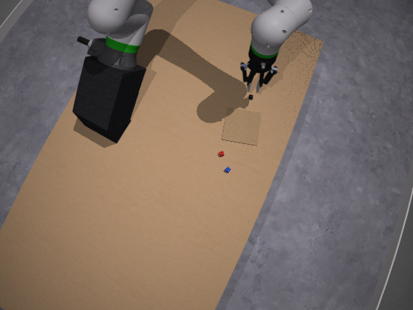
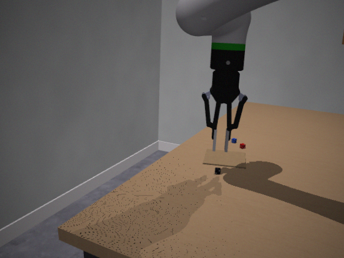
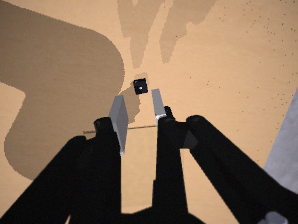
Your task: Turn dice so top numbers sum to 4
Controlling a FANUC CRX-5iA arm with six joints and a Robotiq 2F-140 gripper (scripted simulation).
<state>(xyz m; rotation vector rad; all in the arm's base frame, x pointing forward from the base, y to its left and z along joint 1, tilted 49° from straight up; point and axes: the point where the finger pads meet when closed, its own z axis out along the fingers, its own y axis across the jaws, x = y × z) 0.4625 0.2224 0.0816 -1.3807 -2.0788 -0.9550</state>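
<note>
Right now my hand is 10 cm above the black die. Round my hand: red die 27 cm to the right, 10 cm below, 1 cm ahead; then blue die 32 cm to the right, 10 cm below, 6 cm ahead; then tan mat 13 cm to the right, 11 cm below, 2 cm ahead.
</note>
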